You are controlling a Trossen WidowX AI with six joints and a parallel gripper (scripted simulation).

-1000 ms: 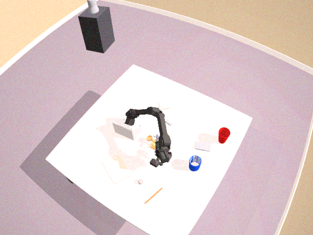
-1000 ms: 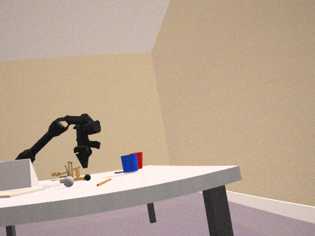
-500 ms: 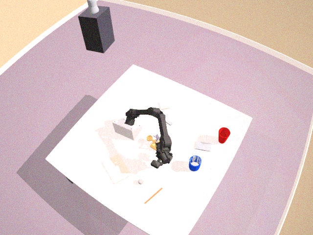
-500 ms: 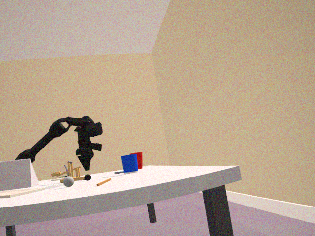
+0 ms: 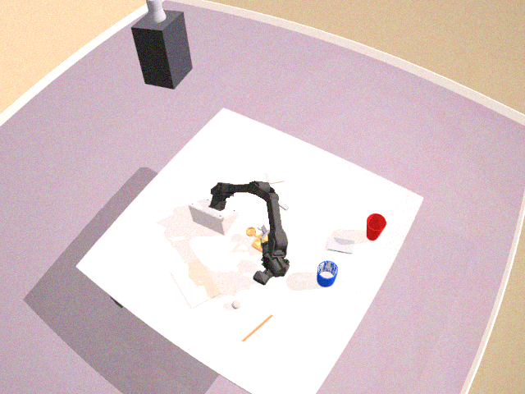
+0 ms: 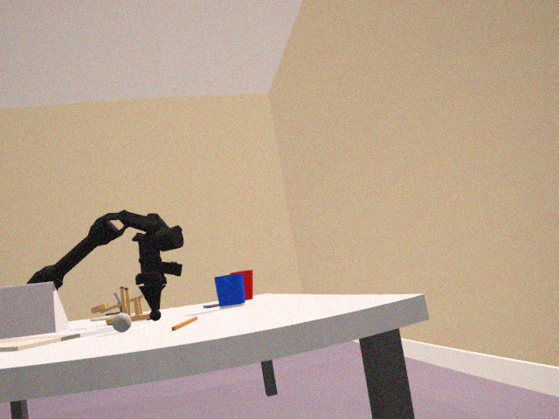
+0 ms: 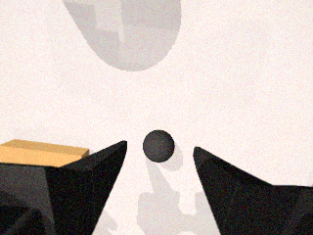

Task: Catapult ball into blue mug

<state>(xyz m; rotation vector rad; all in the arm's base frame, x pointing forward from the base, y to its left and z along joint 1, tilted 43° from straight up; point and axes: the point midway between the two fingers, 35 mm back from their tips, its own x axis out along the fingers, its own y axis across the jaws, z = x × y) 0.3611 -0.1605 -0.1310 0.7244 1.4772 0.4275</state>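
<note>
Right now the small black ball is 10 mm below my gripper tip. The rest, counted from my gripper tip: blue mug 240 mm ahead, 70 mm to the left; pale grey ball 190 mm to the right, 80 mm behind, 10 mm below; wooden catapult 160 mm to the left, 100 mm behind, 30 mm above.
</note>
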